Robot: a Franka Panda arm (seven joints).
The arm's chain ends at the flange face. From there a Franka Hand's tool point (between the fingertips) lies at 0.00 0.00 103.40 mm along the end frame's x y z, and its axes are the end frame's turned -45 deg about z.
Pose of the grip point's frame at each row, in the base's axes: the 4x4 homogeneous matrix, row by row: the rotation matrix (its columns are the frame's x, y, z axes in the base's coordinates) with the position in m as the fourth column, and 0 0 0 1 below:
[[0.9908, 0.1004, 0.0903, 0.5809], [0.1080, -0.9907, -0.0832, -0.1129], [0.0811, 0.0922, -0.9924, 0.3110], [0, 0, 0, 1]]
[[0.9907, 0.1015, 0.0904, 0.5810], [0.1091, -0.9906, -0.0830, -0.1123], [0.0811, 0.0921, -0.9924, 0.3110], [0, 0, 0, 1]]
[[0.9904, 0.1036, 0.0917, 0.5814], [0.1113, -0.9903, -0.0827, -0.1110], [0.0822, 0.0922, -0.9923, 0.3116], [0, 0, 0, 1]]
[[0.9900, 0.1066, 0.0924, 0.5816], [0.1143, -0.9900, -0.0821, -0.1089], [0.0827, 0.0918, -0.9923, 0.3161], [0, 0, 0, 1]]
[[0.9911, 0.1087, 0.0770, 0.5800], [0.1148, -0.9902, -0.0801, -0.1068], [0.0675, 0.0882, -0.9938, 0.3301], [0, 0, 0, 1]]
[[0.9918, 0.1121, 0.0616, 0.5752], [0.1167, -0.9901, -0.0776, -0.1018], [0.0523, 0.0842, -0.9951, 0.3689], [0, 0, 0, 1]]
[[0.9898, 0.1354, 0.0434, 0.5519], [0.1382, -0.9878, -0.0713, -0.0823], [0.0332, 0.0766, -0.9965, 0.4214], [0, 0, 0, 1]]
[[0.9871, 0.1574, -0.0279, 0.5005], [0.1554, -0.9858, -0.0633, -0.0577], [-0.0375, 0.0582, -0.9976, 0.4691], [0, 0, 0, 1]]
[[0.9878, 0.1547, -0.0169, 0.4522], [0.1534, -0.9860, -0.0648, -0.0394], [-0.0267, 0.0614, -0.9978, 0.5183], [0, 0, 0, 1]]
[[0.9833, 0.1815, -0.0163, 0.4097], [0.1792, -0.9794, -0.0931, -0.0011], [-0.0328, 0.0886, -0.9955, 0.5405], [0, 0, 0, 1]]
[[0.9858, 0.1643, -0.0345, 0.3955], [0.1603, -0.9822, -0.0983, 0.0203], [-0.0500, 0.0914, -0.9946, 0.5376], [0, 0, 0, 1]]
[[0.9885, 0.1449, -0.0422, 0.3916], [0.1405, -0.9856, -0.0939, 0.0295], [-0.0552, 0.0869, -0.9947, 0.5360], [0, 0, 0, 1]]
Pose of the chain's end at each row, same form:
[[0.7716, -0.6296, 0.0903, 0.5716], [-0.6242, -0.7769, -0.0832, -0.1043], [0.1225, 0.0078, -0.9924, 0.4136], [0, 0, 0, 1]]
[[0.7723, -0.6288, 0.0904, 0.5717], [-0.6233, -0.7776, -0.0830, -0.1037], [0.1225, 0.0078, -0.9924, 0.4136], [0, 0, 0, 1]]
[[0.7736, -0.6271, 0.0917, 0.5719], [-0.6215, -0.7789, -0.0827, -0.1024], [0.1233, 0.0071, -0.9923, 0.4142], [0, 0, 0, 1]]
[[0.7754, -0.6247, 0.0924, 0.5720], [-0.6192, -0.7809, -0.0821, -0.1004], [0.1234, 0.0064, -0.9923, 0.4187], [0, 0, 0, 1]]
[[0.7777, -0.6240, 0.0770, 0.5720], [-0.6190, -0.7814, -0.0801, -0.0985], [0.1101, 0.0146, -0.9938, 0.4329], [0, 0, 0, 1]]
[[0.7806, -0.6220, 0.0616, 0.5688], [-0.6176, -0.7826, -0.0776, -0.0938], [0.0965, 0.0226, -0.9951, 0.4718], [0, 0, 0, 1]]
[[0.7956, -0.6042, 0.0434, 0.5474], [-0.6008, -0.7962, -0.0713, -0.0749], [0.0776, 0.0307, -0.9965, 0.5244], [0, 0, 0, 1]]
[[0.8093, -0.5867, -0.0279, 0.5034], [-0.5872, -0.8070, -0.0633, -0.0512], [0.0146, 0.0677, -0.9976, 0.5723], [0, 0, 0, 1]]
[[0.8079, -0.5891, -0.0169, 0.4539], [-0.5887, -0.8057, -0.0648, -0.0327], [0.0245, 0.0623, -0.9978, 0.6215], [0, 0, 0, 1]]
[[0.8236, -0.5670, -0.0163, 0.4114], [-0.5658, -0.8193, -0.0931, 0.0085], [0.0395, 0.0858, -0.9955, 0.6434], [0, 0, 0, 1]]
[[0.8132, -0.5809, -0.0345, 0.3991], [-0.5812, -0.8079, -0.0983, 0.0305], [0.0293, 0.1000, -0.9946, 0.6404], [0, 0, 0, 1]]
[[0.8014, -0.5965, -0.0422, 0.3960], [-0.5976, -0.7963, -0.0939, 0.0392], [0.0224, 0.1005, -0.9947, 0.6389], [0, 0, 0, 1]]

